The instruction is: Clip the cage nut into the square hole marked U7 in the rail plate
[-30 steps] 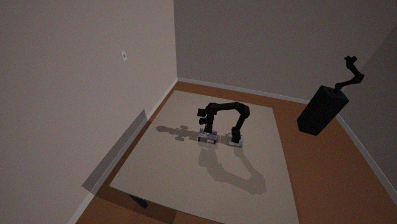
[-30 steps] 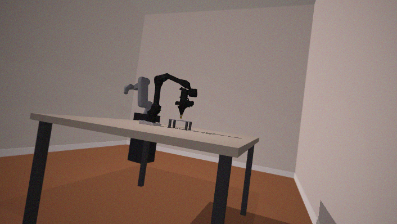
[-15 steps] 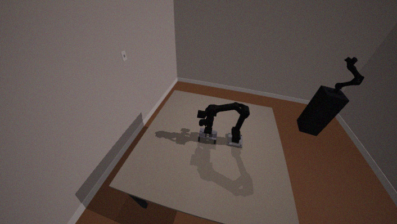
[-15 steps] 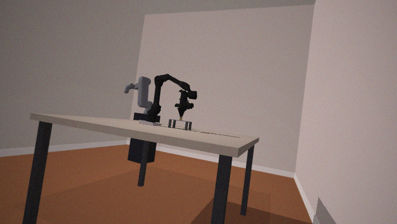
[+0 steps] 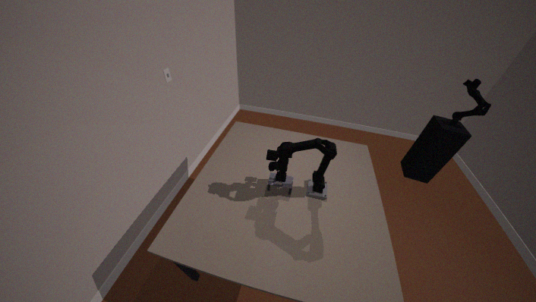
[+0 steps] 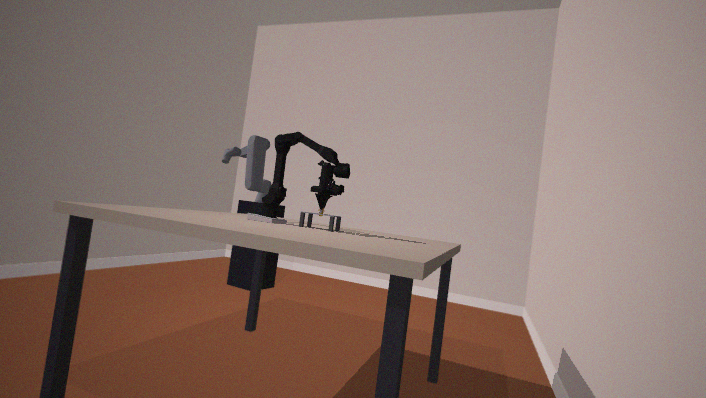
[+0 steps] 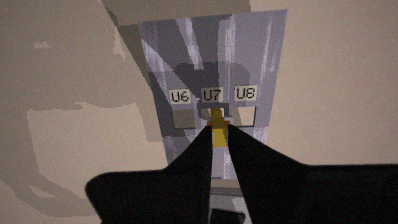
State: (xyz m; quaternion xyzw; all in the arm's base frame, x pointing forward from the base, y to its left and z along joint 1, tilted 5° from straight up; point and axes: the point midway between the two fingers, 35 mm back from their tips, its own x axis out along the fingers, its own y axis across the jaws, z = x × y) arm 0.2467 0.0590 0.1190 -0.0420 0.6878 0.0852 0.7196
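Now: the cage nut 10 mm below my gripper tip.
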